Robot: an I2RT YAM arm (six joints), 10 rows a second.
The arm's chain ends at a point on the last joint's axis. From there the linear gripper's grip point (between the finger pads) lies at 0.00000 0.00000 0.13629 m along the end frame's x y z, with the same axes.
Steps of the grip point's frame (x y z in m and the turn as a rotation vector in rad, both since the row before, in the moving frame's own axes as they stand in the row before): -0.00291, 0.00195, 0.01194, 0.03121, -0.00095, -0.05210; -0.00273, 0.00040, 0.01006, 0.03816, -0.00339, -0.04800; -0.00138, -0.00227, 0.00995, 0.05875, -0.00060, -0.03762; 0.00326, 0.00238, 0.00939, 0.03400, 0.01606, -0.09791; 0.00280, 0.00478, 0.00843, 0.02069, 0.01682, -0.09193; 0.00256, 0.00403, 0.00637, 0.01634, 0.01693, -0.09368; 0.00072, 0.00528, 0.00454, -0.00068, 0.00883, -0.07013; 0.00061, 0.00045, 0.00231, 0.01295, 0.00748, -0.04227; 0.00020, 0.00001, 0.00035, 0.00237, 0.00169, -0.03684
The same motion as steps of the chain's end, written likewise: -0.00267, 0.00620, 0.01201, 0.03121, -0.00095, -0.05210; -0.00214, 0.00559, 0.01016, 0.03816, -0.00339, -0.04800; -0.00115, 0.00573, 0.01019, 0.05875, -0.00060, -0.03762; 0.00130, 0.00711, 0.00949, 0.03400, 0.01606, -0.09791; 0.00064, 0.00770, 0.00848, 0.02069, 0.01682, -0.09193; 0.00036, 0.00636, 0.00641, 0.01634, 0.01693, -0.09368; -0.00049, 0.00523, 0.00455, -0.00068, 0.00883, -0.07013; -0.00037, 0.00224, 0.00233, 0.01295, 0.00748, -0.04227; -0.00002, 0.00034, 0.00035, 0.00237, 0.00169, -0.03684
